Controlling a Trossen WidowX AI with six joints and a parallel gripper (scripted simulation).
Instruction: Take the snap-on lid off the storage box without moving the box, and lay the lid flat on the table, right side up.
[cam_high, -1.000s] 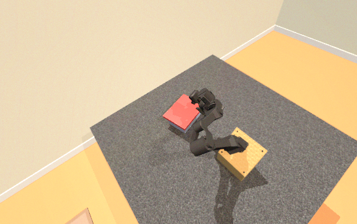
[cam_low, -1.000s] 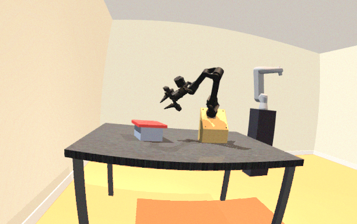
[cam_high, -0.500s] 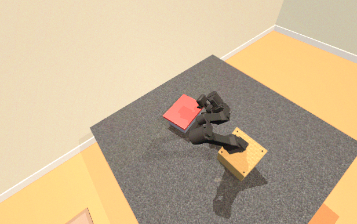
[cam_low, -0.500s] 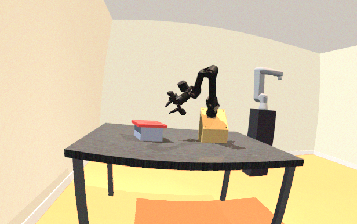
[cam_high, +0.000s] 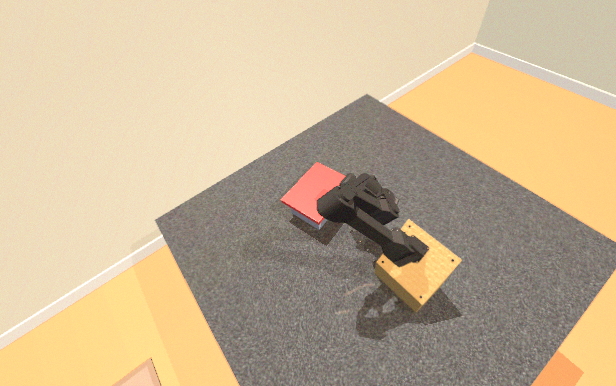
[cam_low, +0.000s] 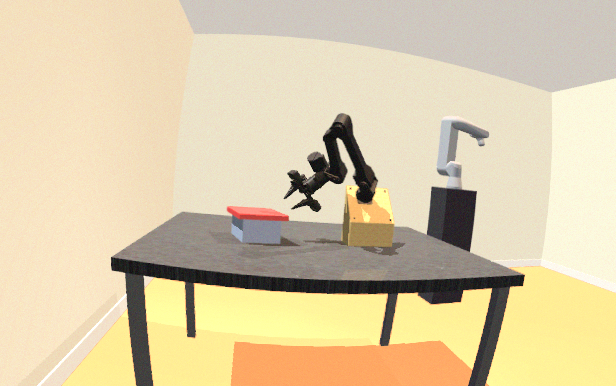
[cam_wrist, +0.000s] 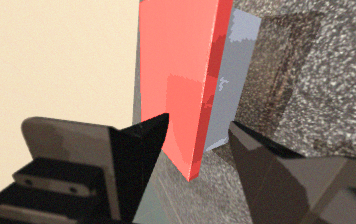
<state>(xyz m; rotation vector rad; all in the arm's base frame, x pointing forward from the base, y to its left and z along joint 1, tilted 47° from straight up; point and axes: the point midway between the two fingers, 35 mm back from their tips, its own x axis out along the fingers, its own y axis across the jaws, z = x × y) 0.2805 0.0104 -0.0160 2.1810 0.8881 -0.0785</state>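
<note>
My gripper tip is now 12 cm short of the red lid, 3 cm to the right of it and 4 cm above it. Also, from my gripper tip: storage box: 12 cm ahead, 3 cm to the left, 9 cm below.
</note>
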